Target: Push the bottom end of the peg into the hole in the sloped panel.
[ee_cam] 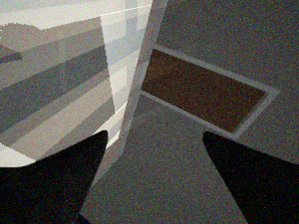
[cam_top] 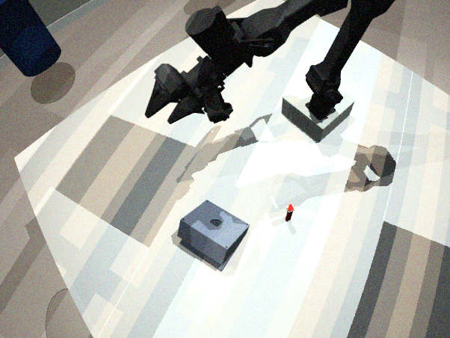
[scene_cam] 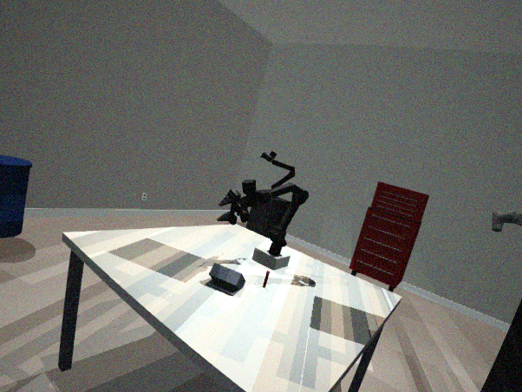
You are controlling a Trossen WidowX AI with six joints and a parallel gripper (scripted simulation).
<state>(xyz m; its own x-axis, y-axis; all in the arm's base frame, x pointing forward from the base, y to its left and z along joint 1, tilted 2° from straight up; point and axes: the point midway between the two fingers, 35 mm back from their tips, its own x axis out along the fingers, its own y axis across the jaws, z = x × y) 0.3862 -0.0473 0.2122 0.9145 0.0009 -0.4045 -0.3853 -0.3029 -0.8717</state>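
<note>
The red peg lies 240 mm to the left of my gripper tip, 210 mm below it and 170 mm behind it. Also, from my gripper tip: sloped panel: 240 mm below, 180 mm to the left, 10 mm ahead.
</note>
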